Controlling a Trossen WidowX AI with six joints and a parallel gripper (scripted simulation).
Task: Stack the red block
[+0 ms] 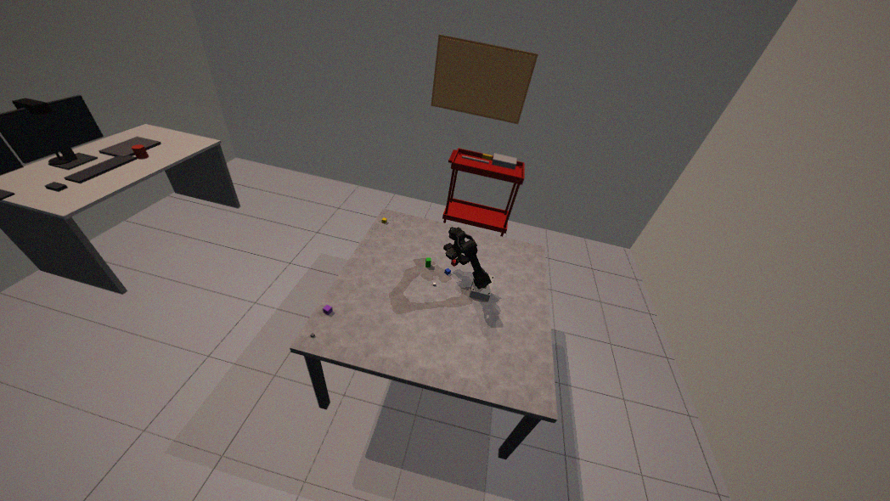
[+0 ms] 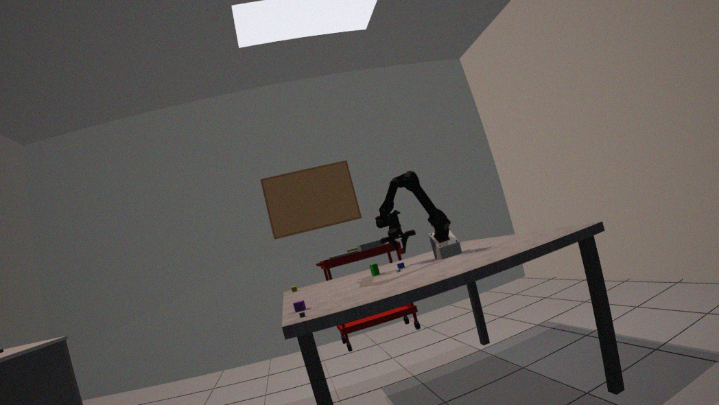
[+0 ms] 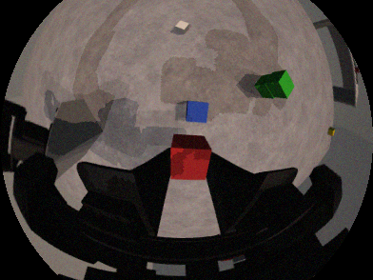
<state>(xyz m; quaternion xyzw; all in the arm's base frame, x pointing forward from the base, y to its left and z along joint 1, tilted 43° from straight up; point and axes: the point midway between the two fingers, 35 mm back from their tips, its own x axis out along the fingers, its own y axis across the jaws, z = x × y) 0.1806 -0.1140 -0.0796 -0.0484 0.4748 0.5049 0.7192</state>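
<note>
The blue block is 7 cm below my gripper tip, 3 cm ahead of it and 2 cm to the left of it. Round my gripper tip: red block 1 cm above; yellow block 58 cm ahead, 38 cm to the right, 6 cm below; small white piece 15 cm to the left, 10 cm ahead, 7 cm below.
</note>
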